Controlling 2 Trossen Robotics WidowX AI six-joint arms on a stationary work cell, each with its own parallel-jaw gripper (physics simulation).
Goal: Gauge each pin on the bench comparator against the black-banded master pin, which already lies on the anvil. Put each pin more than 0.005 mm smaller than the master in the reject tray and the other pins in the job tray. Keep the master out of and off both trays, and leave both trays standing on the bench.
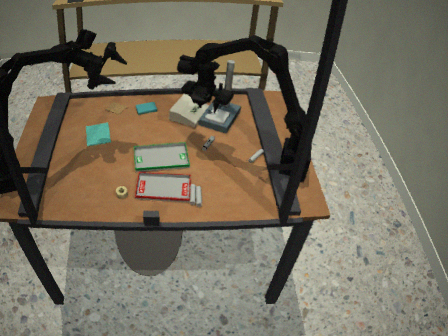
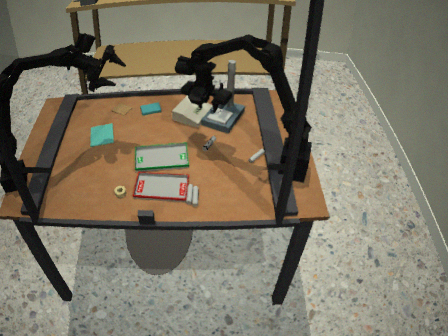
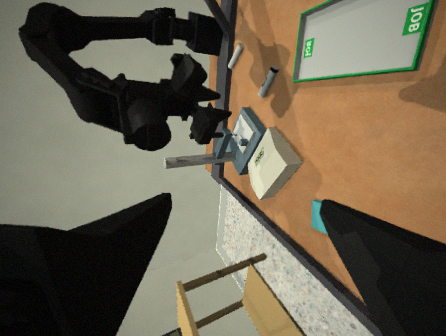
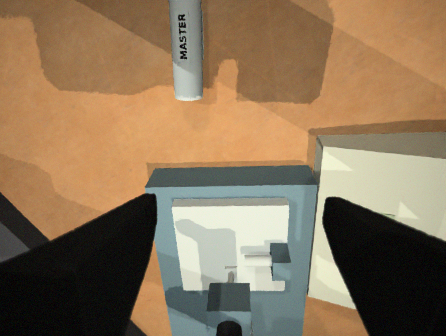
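Seen in the pictures: left gripper, fingertip midpoint: (image 1: 121, 73) (image 2: 120, 75) (image 3: 245, 203); right gripper, fingertip midpoint: (image 1: 207, 109) (image 2: 207, 109) (image 3: 225, 105) (image 4: 240, 207); left arm's base, origin of the base link: (image 1: 6, 170); right arm's base, origin of the base link: (image 3: 191, 31).
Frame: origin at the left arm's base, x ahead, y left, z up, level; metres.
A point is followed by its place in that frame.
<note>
The comparator (image 1: 216, 126) {x 0.872, y 0.054, z -0.045 m} (image 2: 216, 126) {x 0.865, y 0.061, z -0.048 m} (image 4: 235, 176) {x 0.856, y 0.068, z -0.050 m} has no pin on its white anvil plate (image 4: 260, 220) {x 0.859, y 0.096, z -0.026 m}. My right gripper (image 1: 209, 106) {x 0.821, y 0.036, z 0.061 m} (image 2: 207, 108) {x 0.821, y 0.036, z 0.061 m} (image 3: 225, 105) {x 0.821, y 0.036, z 0.061 m} (image 4: 240, 207) {x 0.821, y 0.036, z 0.061 m} is partly open and empty above it. The master pin (image 1: 208, 143) {x 0.808, y -0.030, z -0.049 m} (image 2: 209, 143) {x 0.809, y -0.030, z -0.049 m} (image 3: 268, 83) {x 0.805, y -0.016, z -0.052 m} (image 4: 187, 65) {x 0.822, y -0.009, z -0.047 m} lies on the bench in front. One pin (image 1: 256, 155) {x 0.958, y -0.140, z -0.049 m} (image 2: 257, 155) {x 0.960, y -0.141, z -0.050 m} (image 3: 236, 56) {x 0.949, y -0.130, z -0.053 m} lies near the right frame bar. Two pins (image 1: 199, 196) {x 0.689, y -0.273, z -0.047 m} (image 2: 195, 195) {x 0.689, y -0.268, z -0.047 m} lie beside the reject tray (image 1: 163, 186) {x 0.590, y -0.181, z -0.064 m} (image 2: 161, 186) {x 0.589, y -0.183, z -0.063 m}. The job tray (image 1: 161, 156) {x 0.623, y -0.035, z -0.063 m} (image 2: 161, 156) {x 0.621, y -0.033, z -0.064 m} (image 3: 360, 40) {x 0.603, y -0.031, z -0.064 m} holds no pin. My left gripper (image 1: 120, 73) {x 0.511, y 0.147, z 0.217 m} (image 2: 119, 74) {x 0.511, y 0.147, z 0.217 m} (image 3: 245, 203) {x 0.511, y 0.147, z 0.217 m} is open, raised at back left.
The display box (image 1: 186, 112) {x 0.775, y 0.147, z -0.023 m} (image 3: 272, 167) {x 0.752, y 0.181, z -0.016 m} (image 4: 380, 180) {x 0.783, y 0.127, z -0.029 m} stands beside the comparator; its reading is illegible. The comparator's column (image 1: 230, 75) {x 0.955, y 0.157, z 0.125 m} rises behind. A teal cloth (image 1: 98, 134) {x 0.402, y 0.164, z -0.061 m}, teal block (image 1: 146, 108) {x 0.631, y 0.262, z -0.052 m}, brown scrap (image 1: 116, 108) {x 0.504, y 0.320, z -0.063 m} and yellow ring (image 1: 117, 192) {x 0.424, y -0.181, z -0.047 m} lie on the bench.
</note>
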